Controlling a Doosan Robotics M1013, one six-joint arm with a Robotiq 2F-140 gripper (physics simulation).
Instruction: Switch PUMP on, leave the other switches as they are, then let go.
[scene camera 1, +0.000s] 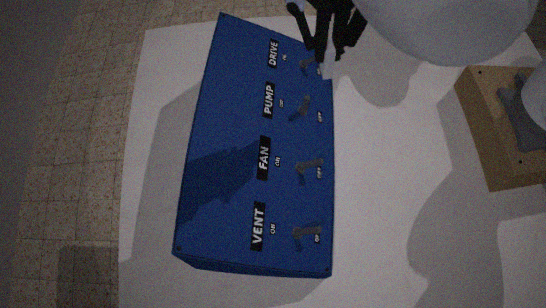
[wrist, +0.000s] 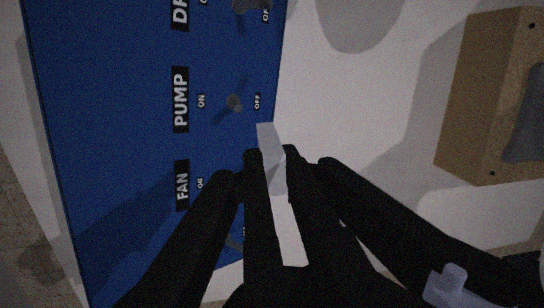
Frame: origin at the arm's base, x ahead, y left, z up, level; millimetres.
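Where they show: gripper, fingertip midpoint: (scene camera 1: 325, 72) (wrist: 265, 138); arm's base, origin of the base link: (scene camera 1: 533, 120).
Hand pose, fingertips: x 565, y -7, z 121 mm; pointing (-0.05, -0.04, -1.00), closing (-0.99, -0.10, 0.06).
Observation:
Each offset is from my fingertips to the centre of the thing. Level surfaces: height alone.
The blue panel @(104 mm ahead, 42 mm left, 165 mm down) (scene camera 1: 225, 110) (wrist: 110, 75) carries four levers. The PUMP lever @(22 mm ahead, 11 mm right, 110 mm down) (scene camera 1: 304, 106) (wrist: 234, 102) stands at a different angle from the others, tipped away from its OFF mark to the ON side. The DRIVE lever @(1 mm back, 129 mm right, 116 mm down) (scene camera 1: 306, 63) (wrist: 252, 5), FAN lever @(20 mm ahead, 110 mm left, 116 mm down) (scene camera 1: 310, 165) and VENT lever @(31 mm ahead, 230 mm left, 116 mm down) (scene camera 1: 307, 231) lean toward OFF. My gripper (scene camera 1: 328, 72) (wrist: 265, 138) is shut and empty. In the scene view its tips show over the panel's right edge, beside the DRIVE lever. In the wrist view they are below and right of the PUMP lever, apart from it. My fingers hide the FAN lever there.
A wooden block (scene camera 1: 475, 125) (wrist: 470, 100) with a grey part on it stands right of the panel on the white table top @(228 mm down) (scene camera 1: 380, 150) (wrist: 345, 100). The large pale arm (scene camera 1: 450, 25) hangs over the upper right in the scene view. Shadows cross the panel and table.

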